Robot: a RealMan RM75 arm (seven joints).
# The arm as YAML. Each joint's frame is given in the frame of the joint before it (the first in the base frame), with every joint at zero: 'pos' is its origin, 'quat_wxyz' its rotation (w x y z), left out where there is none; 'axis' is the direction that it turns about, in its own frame. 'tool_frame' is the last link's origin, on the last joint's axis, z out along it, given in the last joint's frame.
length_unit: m
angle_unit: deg
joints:
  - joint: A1
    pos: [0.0, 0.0, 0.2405]
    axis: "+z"
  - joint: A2
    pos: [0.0, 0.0, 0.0]
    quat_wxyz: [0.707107, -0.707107, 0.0, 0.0]
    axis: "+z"
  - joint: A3
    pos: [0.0, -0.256, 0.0]
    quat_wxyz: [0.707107, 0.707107, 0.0, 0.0]
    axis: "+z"
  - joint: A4
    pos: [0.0, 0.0, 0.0]
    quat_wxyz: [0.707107, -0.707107, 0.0, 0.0]
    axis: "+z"
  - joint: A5
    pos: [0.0, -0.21, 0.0]
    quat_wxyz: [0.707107, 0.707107, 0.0, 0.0]
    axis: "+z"
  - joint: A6
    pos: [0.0, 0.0, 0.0]
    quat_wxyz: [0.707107, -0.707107, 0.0, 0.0]
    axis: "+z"
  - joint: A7
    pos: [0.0, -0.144, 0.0]
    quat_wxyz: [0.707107, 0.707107, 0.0, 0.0]
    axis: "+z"
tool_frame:
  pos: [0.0, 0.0, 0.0]
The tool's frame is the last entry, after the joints.
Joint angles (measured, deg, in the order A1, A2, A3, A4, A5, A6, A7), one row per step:
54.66 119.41 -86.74 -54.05 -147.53 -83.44 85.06
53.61 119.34 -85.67 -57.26 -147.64 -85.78 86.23
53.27 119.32 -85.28 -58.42 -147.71 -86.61 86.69
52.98 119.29 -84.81 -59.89 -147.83 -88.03 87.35
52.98 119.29 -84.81 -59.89 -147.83 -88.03 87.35
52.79 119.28 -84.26 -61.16 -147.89 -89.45 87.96
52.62 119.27 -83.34 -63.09 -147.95 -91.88 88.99
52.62 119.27 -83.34 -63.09 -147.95 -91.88 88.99
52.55 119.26 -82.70 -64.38 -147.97 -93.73 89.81
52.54 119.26 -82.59 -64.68 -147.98 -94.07 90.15
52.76 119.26 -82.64 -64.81 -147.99 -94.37 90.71
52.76 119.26 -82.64 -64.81 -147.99 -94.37 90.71
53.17 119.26 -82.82 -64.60 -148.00 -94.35 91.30
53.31 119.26 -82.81 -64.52 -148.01 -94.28 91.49
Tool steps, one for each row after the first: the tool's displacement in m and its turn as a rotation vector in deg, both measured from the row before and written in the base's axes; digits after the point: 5 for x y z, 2 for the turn. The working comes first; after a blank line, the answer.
Tool pose at each row, in the base's axes (x y z in m, rotation vector in deg; the steps are taken from these numbers as rounded here):
0.13010 0.38514 -0.05970 163.57 46.91 48.25
0.12627 0.38271 -0.05231 164.79 45.51 47.34
0.12475 0.38192 -0.04953 165.24 45.02 47.08
0.12245 0.38037 -0.04576 165.50 44.28 46.90
0.12245 0.38037 -0.04576 165.50 44.28 46.90
0.12018 0.37879 -0.04223 165.72 43.44 46.61
0.11633 0.37601 -0.03651 165.92 41.98 46.15
0.11633 0.37601 -0.03651 165.92 41.98 46.15
0.11381 0.37369 -0.03245 165.95 40.72 45.89
0.11311 0.37329 -0.03162 166.08 40.32 45.87
0.11153 0.37307 -0.03139 166.13 39.89 46.03
0.11153 0.37307 -0.03139 166.13 39.89 46.03
0.10966 0.37350 -0.03207 166.18 39.58 46.30
0.10899 0.37390 -0.03219 166.31 39.46 46.34

-0.00383 -0.00243 0.00739 0.58 0.87 -0.92
-0.00152 -0.00079 0.00278 0.25 0.28 -0.31
-0.00230 -0.00155 0.00377 0.11 0.14 -0.49
0.00000 0.00000 0.00000 0.00 0.00 0.00
-0.00227 -0.00158 0.00353 0.03 0.18 -0.56
-0.00385 -0.00278 0.00572 -0.08 0.22 -0.99
0.00000 0.00000 0.00000 0.00 0.00 0.00
-0.00252 -0.00232 0.00406 -0.13 0.07 -0.86
-0.00070 -0.00040 0.00083 0.09 0.03 -0.26
-0.00158 -0.00022 0.00023 0.09 -0.10 -0.27
0.00000 0.00000 0.00000 0.00 0.00 0.00
-0.00187 0.00043 -0.00068 0.14 -0.15 -0.18
-0.00067 0.00040 -0.00012 0.13 0.02 -0.06

